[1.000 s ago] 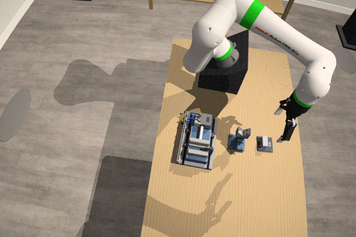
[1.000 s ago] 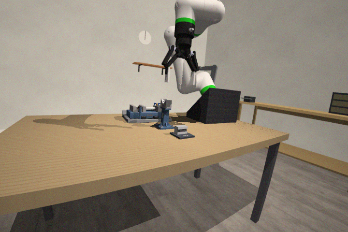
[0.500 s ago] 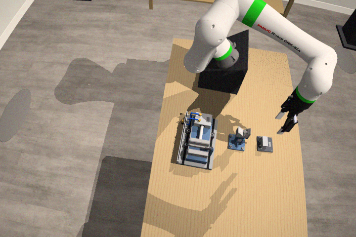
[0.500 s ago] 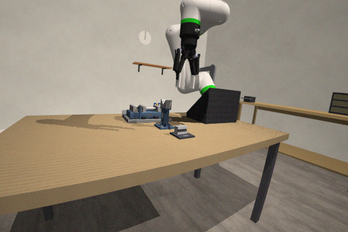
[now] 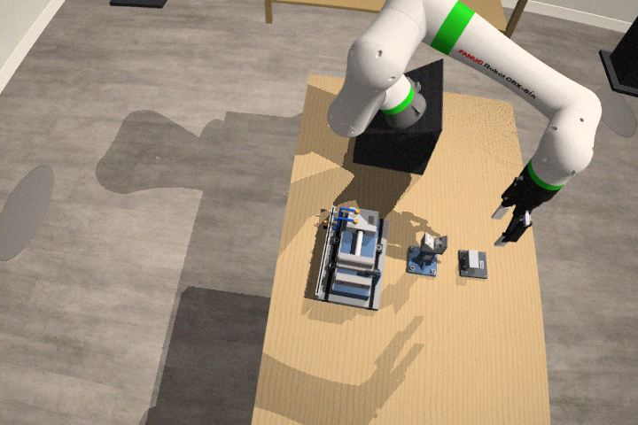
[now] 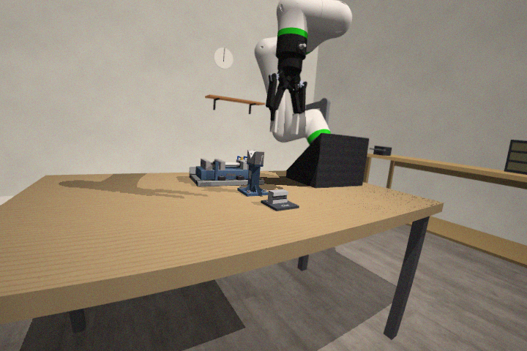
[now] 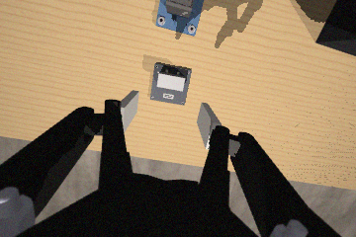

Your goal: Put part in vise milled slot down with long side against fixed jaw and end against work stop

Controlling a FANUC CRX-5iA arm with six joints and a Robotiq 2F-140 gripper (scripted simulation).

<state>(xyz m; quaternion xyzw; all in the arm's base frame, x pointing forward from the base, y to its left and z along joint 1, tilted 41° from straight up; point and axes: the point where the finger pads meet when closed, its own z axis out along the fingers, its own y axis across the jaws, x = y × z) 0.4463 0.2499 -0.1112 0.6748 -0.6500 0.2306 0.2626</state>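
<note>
Now: hand 230 mm above the part and 10 mm to the right of it. From my hand the other things lie so: dark infeed plate: 260 mm below, 10 mm to the left; V-block post: 200 mm below, 150 mm to the right, 10 mm ahead; work stop: 320 mm to the right, 170 mm below, 110 mm ahead.
</note>
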